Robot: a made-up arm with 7 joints. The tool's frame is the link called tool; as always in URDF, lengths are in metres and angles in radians.
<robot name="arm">
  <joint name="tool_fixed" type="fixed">
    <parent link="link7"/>
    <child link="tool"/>
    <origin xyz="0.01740 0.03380 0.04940" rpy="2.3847 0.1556 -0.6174"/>
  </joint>
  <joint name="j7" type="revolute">
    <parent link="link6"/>
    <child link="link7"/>
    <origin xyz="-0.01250 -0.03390 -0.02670" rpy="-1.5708 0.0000 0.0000"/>
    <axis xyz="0 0 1"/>
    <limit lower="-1.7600" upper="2.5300" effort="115" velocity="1"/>
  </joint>
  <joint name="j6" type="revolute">
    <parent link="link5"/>
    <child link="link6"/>
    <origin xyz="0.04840 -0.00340 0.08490" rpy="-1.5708 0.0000 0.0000"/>
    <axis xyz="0 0 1"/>
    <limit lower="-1.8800" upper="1.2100" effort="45" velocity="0.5"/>
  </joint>
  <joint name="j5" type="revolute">
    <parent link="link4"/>
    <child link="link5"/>
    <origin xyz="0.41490 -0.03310 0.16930" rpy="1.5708 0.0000 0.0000"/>
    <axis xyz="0 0 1"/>
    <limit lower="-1.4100" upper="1.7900" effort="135" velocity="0.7"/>
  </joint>
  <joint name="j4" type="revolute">
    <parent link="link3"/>
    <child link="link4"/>
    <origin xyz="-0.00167 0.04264 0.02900" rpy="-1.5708 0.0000 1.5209"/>
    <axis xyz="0 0 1"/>
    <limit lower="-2.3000" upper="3.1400" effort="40" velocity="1"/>
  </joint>
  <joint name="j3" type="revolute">
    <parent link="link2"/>
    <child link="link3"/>
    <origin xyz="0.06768 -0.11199 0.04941" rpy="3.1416 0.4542 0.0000"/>
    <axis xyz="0 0 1"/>
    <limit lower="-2.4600" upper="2.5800" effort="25" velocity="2.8"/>
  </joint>
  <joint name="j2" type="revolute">
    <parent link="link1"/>
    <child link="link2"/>
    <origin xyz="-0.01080 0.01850 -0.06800" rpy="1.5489 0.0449 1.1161"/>
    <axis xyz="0 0 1"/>
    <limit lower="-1.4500" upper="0.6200" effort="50" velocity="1.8"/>
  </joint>
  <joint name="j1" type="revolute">
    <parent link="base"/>
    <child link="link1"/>
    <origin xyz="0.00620 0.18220 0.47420" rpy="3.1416 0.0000 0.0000"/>
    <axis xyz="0 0 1"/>
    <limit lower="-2.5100" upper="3.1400" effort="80" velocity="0.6"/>
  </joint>
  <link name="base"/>
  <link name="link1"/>
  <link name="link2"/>
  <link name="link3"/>
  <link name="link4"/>
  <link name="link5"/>
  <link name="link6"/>
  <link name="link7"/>
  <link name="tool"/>
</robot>
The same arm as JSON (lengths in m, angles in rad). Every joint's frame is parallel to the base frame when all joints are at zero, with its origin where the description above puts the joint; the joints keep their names.
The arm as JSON. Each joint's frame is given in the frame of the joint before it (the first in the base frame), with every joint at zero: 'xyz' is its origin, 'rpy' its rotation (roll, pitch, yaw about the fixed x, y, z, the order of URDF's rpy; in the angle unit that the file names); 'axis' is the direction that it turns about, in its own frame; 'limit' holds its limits. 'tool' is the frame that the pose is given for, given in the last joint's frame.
{"units": {"length": "m", "angle": "rad"}, "joints": [
  {"name": "j1", "type": "revolute", "origin": {"xyz": [0.0062, 0.1822, 0.4742], "rpy": [0.0, 0.0, 0.0]}, "axis": "-z", "limit": {"lower": -2.51, "upper": 3.14}},
  {"name": "j2", "type": "revolute", "origin": {"xyz": [-0.0108, -0.0185, 0.068], "rpy": [0.0, 0.0, 0.0]}, "axis": [0.898609, 0.438204, -0.0219], "limit": {"lower": -1.45, "upper": 0.62}},
  {"name": "j3", "type": "revolute", "origin": {"xyz": [0.0741, -0.0335, 0.1138], "rpy": [0.0, 0.0, 0.0]}, "axis": "-x", "limit": {"lower": -2.46, "upper": 2.58}},
  {"name": "j4", "type": "revolute", "origin": {"xyz": [-0.029, 0.0038, 0.0425], "rpy": [0.0, 0.0, 0.0]}, "axis": "+y", "limit": {"lower": -2.3, "upper": 3.14}},
  {"name": "j5", "type": "revolute", "origin": {"xyz": [-0.0331, 0.1693, 0.4149], "rpy": [0.0, 0.0, 0.0]}, "axis": "-x", "limit": {"lower": -1.41, "upper": 1.79}},
  {"name": "j6", "type": "revolute", "origin": {"xyz": [-0.0849, -0.0034, 0.0484], "rpy": [0.0, 0.0, 0.0]}, "axis": "+y", "limit": {"lower": -1.88, "upper": 1.21}},
  {"name": "j7", "type": "revolute", "origin": {"xyz": [-0.0339, -0.0267, -0.0125], "rpy": [0.0, 0.0, 0.0]}, "axis": "+x", "limit": {"lower": -1.76, "upper": 2.53}}
], "tool": {"origin": {"xyz": [0.0494, -0.0338, 0.0174], "rpy": [-2.5426, -0.9365, 1.8355]}}}

